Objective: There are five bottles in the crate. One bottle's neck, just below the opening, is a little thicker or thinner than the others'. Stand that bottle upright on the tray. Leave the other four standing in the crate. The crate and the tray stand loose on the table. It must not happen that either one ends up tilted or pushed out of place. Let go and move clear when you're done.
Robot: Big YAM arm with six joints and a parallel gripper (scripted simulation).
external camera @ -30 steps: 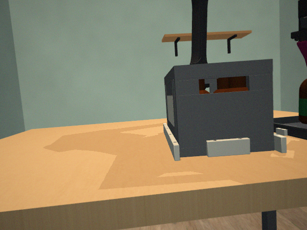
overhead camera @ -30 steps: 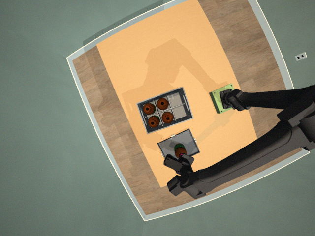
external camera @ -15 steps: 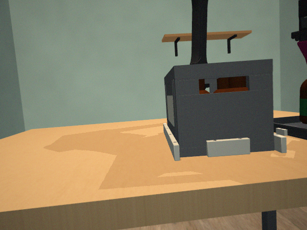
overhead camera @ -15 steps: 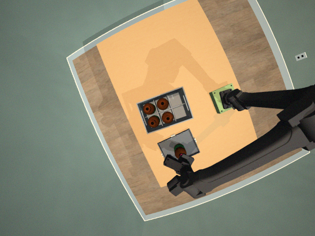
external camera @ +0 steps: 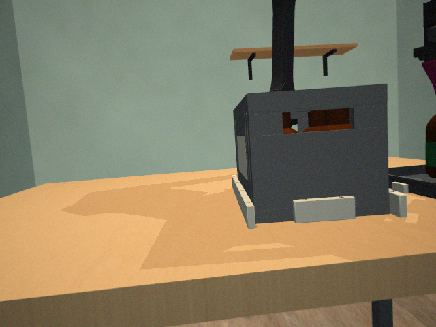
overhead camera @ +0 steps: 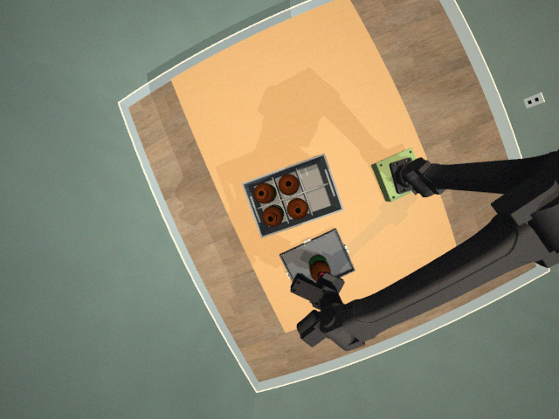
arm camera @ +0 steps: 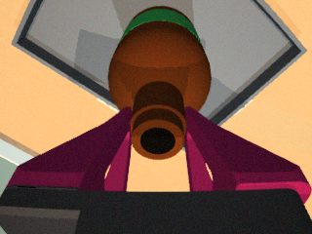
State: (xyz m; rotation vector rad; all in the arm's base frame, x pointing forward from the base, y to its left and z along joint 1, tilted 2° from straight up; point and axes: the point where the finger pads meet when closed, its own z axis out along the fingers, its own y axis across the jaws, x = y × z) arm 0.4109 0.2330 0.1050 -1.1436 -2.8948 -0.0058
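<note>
The grey tray lies 15 cm below my hand. Round my hand: dark grey crate 1 cm ahead, 29 cm to the right, 8 cm below.
</note>
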